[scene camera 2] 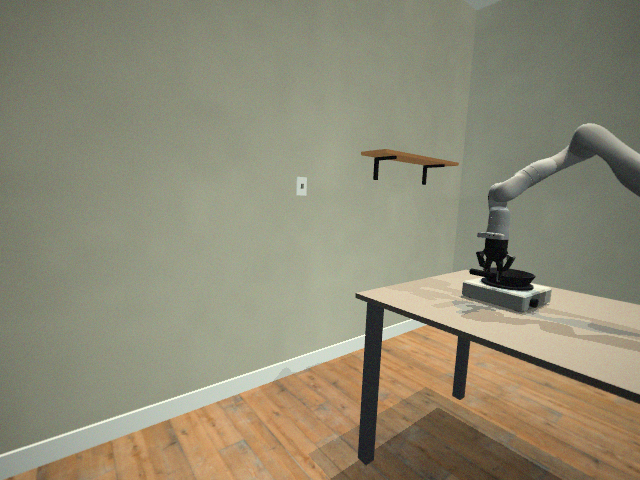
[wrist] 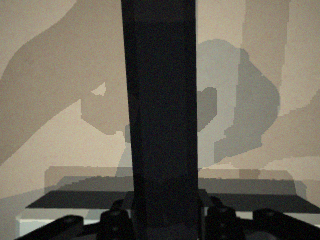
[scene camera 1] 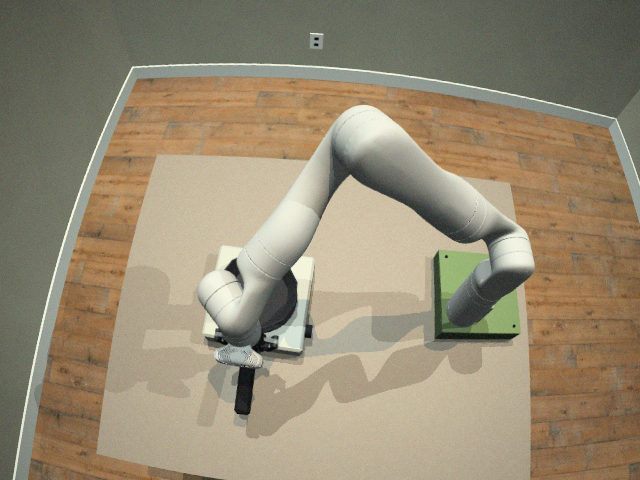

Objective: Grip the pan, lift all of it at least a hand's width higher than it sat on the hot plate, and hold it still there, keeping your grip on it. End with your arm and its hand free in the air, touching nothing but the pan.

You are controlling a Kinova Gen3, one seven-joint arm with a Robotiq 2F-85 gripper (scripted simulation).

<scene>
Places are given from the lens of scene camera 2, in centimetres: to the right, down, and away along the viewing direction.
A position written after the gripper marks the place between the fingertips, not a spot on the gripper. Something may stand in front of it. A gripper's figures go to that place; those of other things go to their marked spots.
gripper (scene camera 2: 492, 280): 65, 15, 123
black pan (scene camera 2: 513, 278): 73, 15, 123
</scene>
